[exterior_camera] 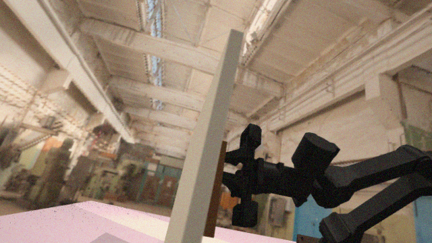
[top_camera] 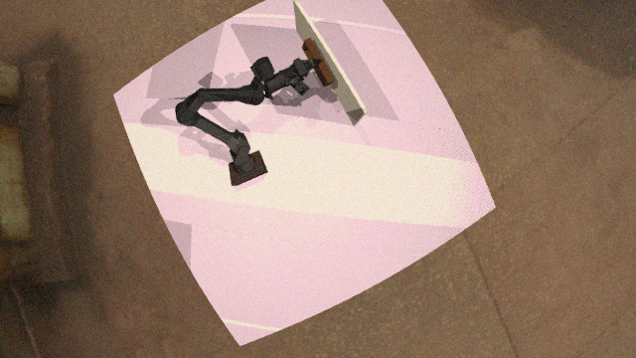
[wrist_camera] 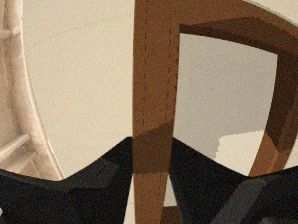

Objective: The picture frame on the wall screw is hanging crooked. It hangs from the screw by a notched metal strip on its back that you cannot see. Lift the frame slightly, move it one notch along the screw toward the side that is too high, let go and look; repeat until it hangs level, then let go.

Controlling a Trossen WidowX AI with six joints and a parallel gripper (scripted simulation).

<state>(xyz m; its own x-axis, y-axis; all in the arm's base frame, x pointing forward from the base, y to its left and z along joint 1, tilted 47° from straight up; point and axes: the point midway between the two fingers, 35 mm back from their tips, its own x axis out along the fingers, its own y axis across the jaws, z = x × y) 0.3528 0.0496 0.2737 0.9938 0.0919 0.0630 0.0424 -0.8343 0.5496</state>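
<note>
The brown wooden picture frame lies 10 mm to the left of my gripper tip and 50 mm below it. The rest, counted from my gripper tip: grey wall panel: 20 mm ahead, 60 mm below.
</note>
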